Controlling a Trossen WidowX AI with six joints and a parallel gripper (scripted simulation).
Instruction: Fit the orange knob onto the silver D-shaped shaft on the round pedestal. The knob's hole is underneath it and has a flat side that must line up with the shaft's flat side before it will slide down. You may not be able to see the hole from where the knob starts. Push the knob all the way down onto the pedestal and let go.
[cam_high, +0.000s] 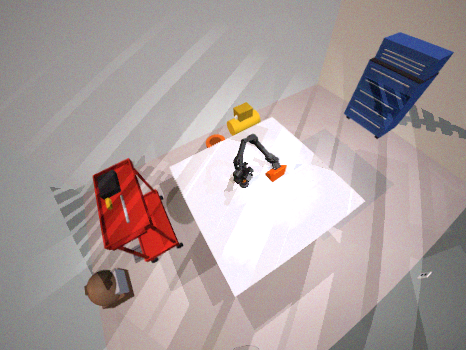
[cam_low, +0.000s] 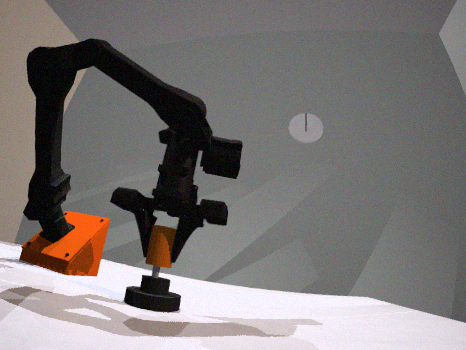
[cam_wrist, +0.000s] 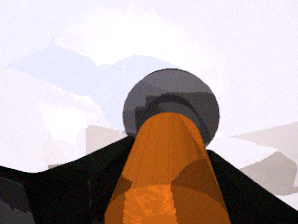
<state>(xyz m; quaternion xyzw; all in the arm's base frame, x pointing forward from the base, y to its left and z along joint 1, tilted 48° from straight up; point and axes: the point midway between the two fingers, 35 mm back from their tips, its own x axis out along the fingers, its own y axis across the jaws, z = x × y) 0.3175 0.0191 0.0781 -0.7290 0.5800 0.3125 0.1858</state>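
Now: gripper tip 30 mm below the orange knob. From my gripper tip the other things lie so: round black pedestal (40 mm below).
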